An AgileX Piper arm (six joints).
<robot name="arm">
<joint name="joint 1" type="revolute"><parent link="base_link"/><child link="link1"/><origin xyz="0.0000 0.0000 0.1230"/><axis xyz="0 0 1"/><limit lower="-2.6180" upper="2.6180"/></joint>
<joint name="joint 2" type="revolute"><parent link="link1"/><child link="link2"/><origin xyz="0.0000 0.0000 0.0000" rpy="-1.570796 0.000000 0.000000"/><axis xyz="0 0 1"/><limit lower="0.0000" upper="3.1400"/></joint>
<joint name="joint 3" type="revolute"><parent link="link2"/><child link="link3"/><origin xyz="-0.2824 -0.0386 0.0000"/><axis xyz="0 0 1"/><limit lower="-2.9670" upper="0.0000"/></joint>
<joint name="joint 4" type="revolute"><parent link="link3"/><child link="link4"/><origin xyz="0.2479 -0.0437 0.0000" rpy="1.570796 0.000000 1.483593"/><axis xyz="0 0 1"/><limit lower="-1.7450" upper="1.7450"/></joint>
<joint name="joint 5" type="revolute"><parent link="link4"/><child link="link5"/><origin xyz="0.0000 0.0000 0.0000" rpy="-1.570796 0.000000 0.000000"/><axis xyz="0 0 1"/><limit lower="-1.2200" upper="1.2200"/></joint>
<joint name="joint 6" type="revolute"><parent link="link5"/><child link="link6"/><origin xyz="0.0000 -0.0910 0.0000" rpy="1.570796 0.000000 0.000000"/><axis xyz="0 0 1"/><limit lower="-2.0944" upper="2.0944"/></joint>
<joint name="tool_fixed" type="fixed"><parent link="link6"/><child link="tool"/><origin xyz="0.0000 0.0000 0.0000"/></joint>
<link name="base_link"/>
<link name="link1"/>
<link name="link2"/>
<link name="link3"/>
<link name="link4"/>
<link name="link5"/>
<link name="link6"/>
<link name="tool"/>
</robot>
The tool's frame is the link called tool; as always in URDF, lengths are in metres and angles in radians.
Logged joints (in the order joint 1, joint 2, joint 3, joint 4, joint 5, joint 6), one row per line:
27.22, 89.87, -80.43, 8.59, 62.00, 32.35
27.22, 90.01, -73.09, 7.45, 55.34, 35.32
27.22, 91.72, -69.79, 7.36, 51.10, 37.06
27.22, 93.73, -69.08, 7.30, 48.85, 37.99
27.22, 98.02, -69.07, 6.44, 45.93, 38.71
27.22, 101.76, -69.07, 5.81, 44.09, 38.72
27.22, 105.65, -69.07, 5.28, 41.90, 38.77
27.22, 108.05, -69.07, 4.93, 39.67, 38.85
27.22, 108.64, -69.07, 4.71, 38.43, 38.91
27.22, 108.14, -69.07, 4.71, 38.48, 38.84
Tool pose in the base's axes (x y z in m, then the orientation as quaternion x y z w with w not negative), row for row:
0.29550, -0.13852, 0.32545, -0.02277, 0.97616, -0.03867, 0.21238
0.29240, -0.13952, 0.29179, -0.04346, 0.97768, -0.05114, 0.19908
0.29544, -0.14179, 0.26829, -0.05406, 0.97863, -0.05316, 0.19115
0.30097, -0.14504, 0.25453, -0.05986, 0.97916, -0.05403, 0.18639
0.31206, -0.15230, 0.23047, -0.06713, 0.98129, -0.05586, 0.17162
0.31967, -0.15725, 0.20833, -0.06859, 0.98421, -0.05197, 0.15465
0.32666, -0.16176, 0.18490, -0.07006, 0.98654, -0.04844, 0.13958
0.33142, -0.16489, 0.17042, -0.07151, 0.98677, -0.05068, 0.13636
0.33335, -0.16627, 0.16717, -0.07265, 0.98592, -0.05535, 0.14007
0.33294, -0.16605, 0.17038, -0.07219, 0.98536, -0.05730, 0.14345
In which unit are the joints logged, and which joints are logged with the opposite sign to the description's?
The joints are logged in degrees. Opposite sign: joint 1, joint 6.
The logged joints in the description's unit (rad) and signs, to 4 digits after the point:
-0.4751, 1.5685, -1.4038, 0.1499, 1.0821, -0.5646
-0.4751, 1.5710, -1.2757, 0.1300, 0.9659, -0.6165
-0.4751, 1.6008, -1.2181, 0.1285, 0.8919, -0.6468
-0.4751, 1.6359, -1.2057, 0.1274, 0.8526, -0.6631
-0.4751, 1.7108, -1.2055, 0.1124, 0.8016, -0.6756
-0.4751, 1.7760, -1.2055, 0.1014, 0.7695, -0.6758
-0.4751, 1.8439, -1.2055, 0.0922, 0.7313, -0.6767
-0.4751, 1.8858, -1.2055, 0.0860, 0.6924, -0.6781
-0.4751, 1.8961, -1.2055, 0.0822, 0.6707, -0.6791
-0.4751, 1.8874, -1.2055, 0.0822, 0.6716, -0.6779

